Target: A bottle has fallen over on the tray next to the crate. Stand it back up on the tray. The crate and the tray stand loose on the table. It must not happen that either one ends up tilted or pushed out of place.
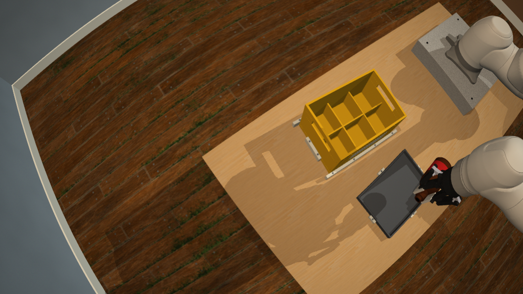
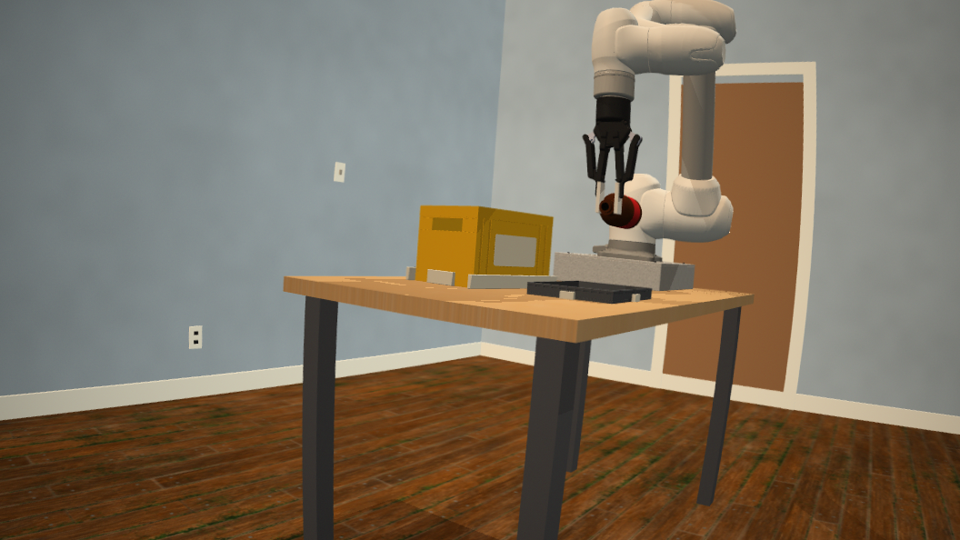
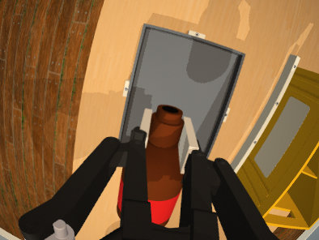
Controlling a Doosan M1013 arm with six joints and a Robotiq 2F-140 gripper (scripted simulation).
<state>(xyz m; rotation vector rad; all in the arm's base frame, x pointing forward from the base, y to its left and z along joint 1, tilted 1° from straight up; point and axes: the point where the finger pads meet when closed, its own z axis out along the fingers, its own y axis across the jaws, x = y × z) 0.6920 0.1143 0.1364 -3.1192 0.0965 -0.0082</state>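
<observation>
Right now my hand is 50 mm past the bottle and 20 mm above it. Also, from my hand: yellow crate: 310 mm to the right, 130 mm below, 50 mm behind; then dark grey tray: 200 mm below, 30 mm to the right, 20 mm behind.
</observation>
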